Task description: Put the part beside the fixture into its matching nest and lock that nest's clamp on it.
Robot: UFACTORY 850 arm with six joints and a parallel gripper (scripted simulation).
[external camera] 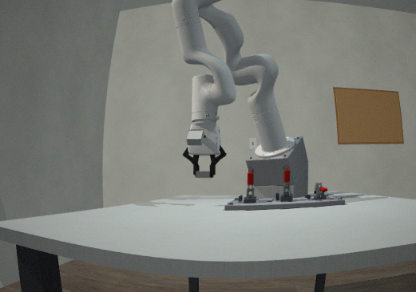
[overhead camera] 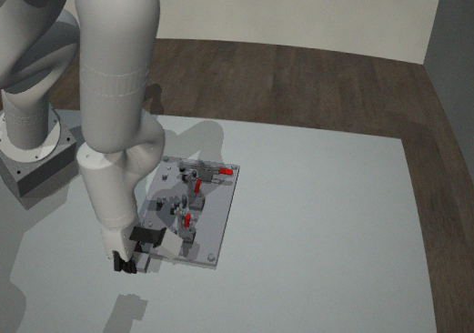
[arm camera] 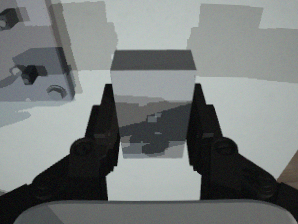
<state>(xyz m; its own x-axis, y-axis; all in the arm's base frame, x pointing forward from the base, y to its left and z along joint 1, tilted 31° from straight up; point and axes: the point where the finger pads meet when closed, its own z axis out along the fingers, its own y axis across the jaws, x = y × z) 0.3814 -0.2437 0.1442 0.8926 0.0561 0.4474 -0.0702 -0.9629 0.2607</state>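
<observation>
Right now my hand is 7 cm short of the fixture plate, 26 cm to the right of it and 10 cm above it. From my hand the other things lie so: part (1 cm below).
</observation>
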